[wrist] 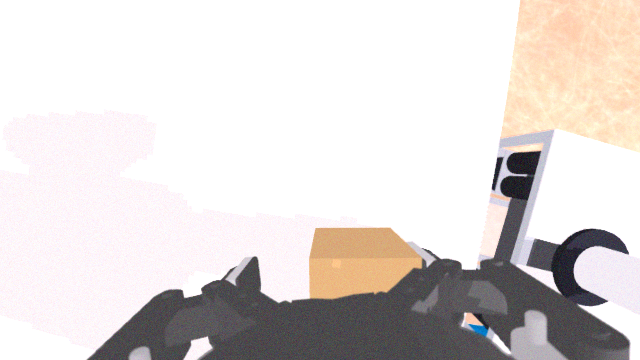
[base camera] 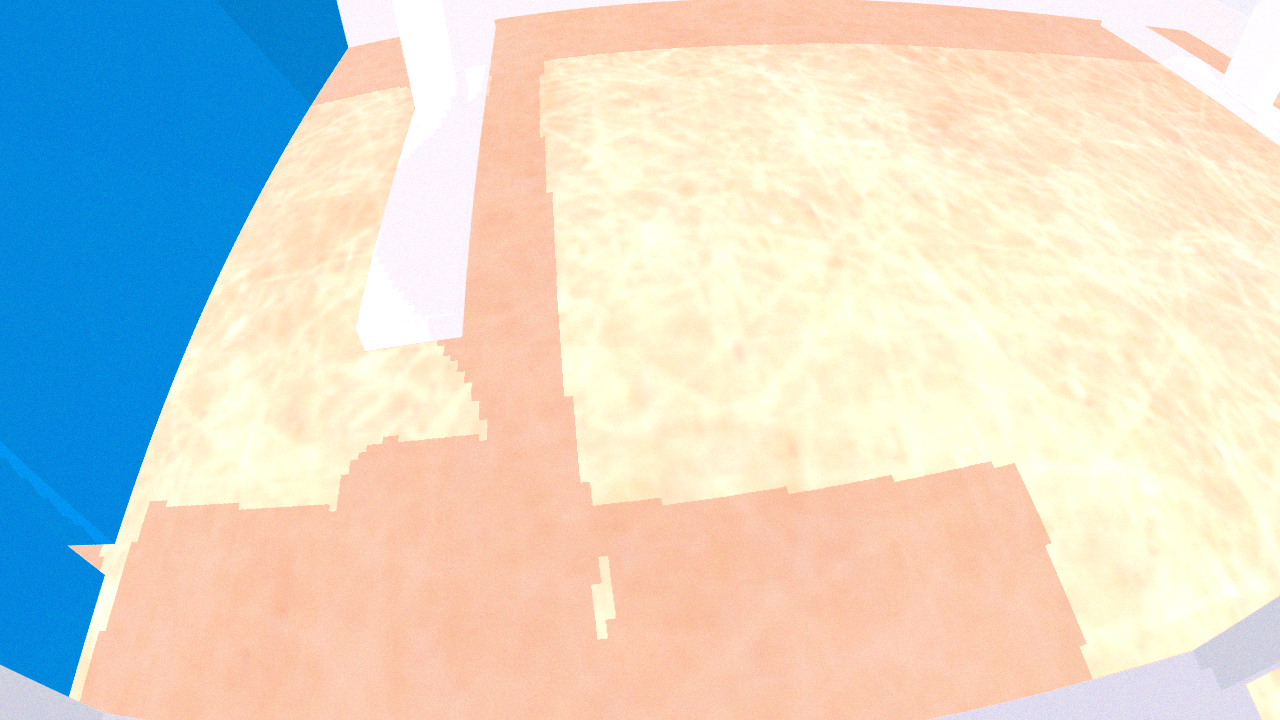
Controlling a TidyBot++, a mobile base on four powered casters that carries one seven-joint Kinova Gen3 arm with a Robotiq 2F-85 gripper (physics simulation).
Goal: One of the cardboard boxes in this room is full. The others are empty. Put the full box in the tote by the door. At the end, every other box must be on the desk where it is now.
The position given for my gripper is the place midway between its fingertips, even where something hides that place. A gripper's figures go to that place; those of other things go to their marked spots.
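Scene:
My gripper (wrist: 330, 265) is 0.17 m from the lens. There is a white desk (wrist: 152, 152) here too, and the white desk is 0.21 m from the lens.

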